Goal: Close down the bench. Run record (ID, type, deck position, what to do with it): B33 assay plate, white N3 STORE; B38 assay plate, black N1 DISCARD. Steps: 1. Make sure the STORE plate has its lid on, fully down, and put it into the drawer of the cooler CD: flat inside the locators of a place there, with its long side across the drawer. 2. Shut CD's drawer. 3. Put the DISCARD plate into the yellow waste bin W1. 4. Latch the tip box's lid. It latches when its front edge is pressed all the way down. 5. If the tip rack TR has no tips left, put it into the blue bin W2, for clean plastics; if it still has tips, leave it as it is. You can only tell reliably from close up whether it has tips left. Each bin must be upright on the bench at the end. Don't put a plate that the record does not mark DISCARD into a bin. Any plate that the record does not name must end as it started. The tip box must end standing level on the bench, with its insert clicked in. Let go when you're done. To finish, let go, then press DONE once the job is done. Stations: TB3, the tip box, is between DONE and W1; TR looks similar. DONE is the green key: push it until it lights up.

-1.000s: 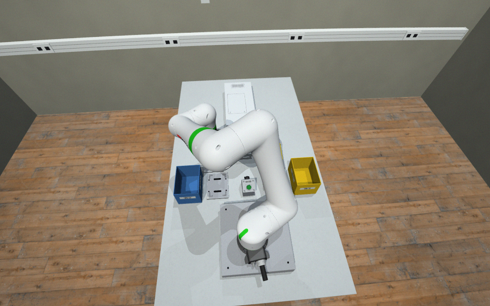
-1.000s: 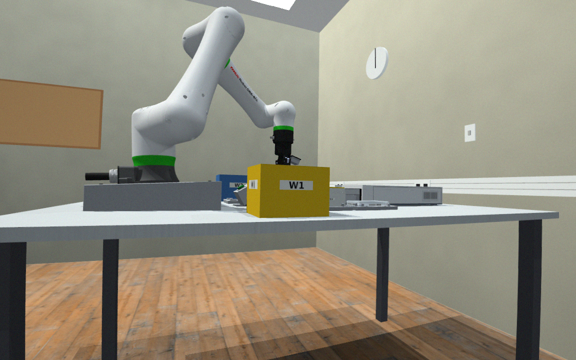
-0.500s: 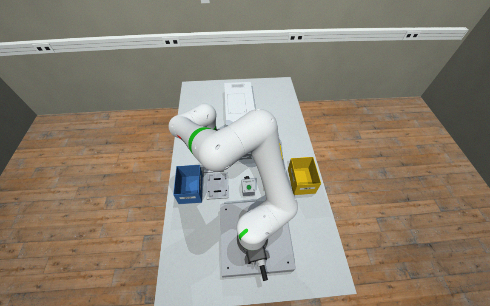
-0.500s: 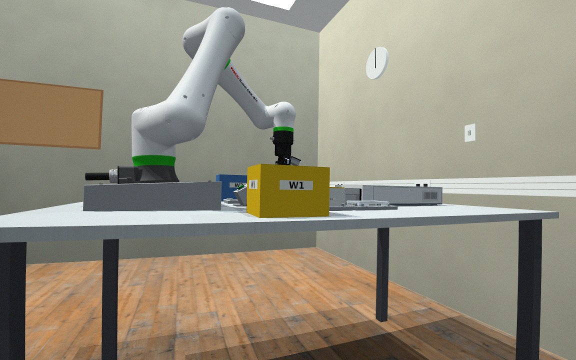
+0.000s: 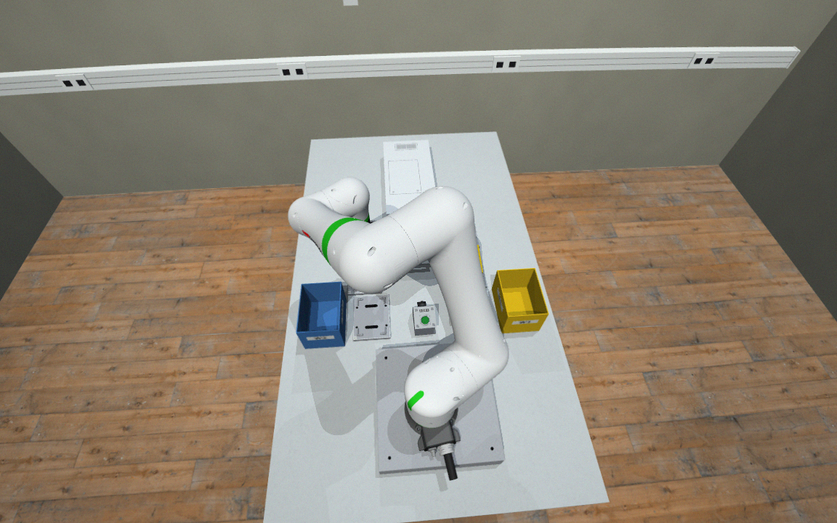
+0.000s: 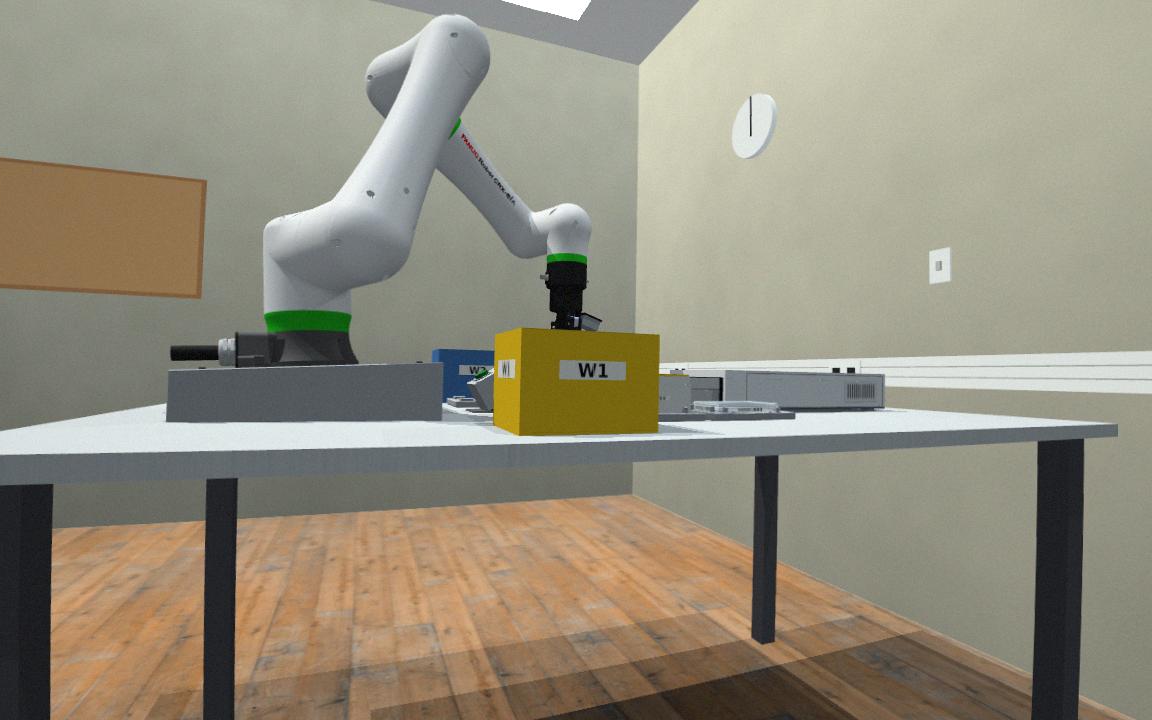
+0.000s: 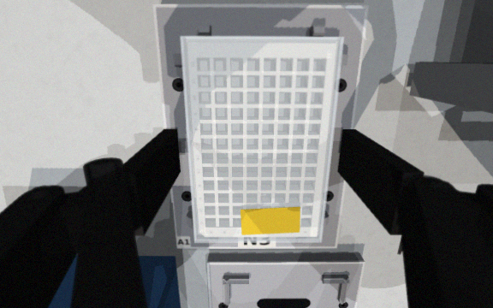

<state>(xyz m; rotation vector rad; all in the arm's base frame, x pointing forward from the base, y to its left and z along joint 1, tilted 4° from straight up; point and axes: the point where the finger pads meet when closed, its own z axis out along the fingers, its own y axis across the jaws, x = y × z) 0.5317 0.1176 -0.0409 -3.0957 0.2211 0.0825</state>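
My gripper is now 20 mm above the clear plate lid. Also, from my hand: N1 label: 100 mm ahead, 40 mm below, 20 mm to the right; grey N3 nest: 40 mm below; white plate: 30 mm below.
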